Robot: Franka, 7 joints.
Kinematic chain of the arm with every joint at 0, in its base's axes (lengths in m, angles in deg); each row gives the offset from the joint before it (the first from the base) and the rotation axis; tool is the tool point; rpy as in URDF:
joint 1: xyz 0 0 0.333 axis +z
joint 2: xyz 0 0 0 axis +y
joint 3: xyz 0 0 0.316 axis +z
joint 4: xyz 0.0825 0 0 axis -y
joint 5: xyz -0.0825 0 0.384 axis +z
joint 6: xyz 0 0 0 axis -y
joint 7: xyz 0.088 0 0 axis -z
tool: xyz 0 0 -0.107 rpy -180 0 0
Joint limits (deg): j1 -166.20..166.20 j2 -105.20..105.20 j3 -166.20..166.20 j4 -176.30..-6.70 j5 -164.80..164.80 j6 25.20..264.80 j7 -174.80..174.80
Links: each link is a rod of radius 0.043 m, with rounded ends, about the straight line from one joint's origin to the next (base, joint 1, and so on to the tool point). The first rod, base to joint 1, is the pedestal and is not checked.
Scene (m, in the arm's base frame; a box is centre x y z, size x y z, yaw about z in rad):
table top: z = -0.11
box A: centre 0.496 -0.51 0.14 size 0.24 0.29 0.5 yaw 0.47
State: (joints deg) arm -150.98 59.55 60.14 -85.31 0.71 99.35 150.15
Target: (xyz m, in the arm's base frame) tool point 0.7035 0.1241 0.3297
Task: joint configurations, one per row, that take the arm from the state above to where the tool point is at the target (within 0.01 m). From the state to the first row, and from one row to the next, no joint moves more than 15 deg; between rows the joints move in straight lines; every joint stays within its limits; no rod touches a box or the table.
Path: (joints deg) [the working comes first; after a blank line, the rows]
Joints at the target: -43.65 72.34 76.94 -84.17 2.18 120.22 150.15
Straight joint move there: touches box A.

1: -139.11 55.77 63.70 -84.55 6.36 102.89 144.10
2: -127.23 51.98 67.26 -83.78 12.00 106.42 138.04
3: -115.36 48.20 70.83 -83.02 17.65 109.96 131.99
4: -103.48 44.41 74.39 -82.25 23.30 113.50 125.93
5: -91.52 50.00 74.90 -82.63 19.07 114.84 130.78
6: -79.55 55.58 75.41 -83.02 14.85 116.19 135.62
7: -67.58 61.17 75.92 -83.40 10.63 117.53 140.46
8: -55.62 66.76 76.43 -83.79 6.41 118.88 145.31
9: -43.65 72.34 76.94 -84.17 2.18 120.22 150.15

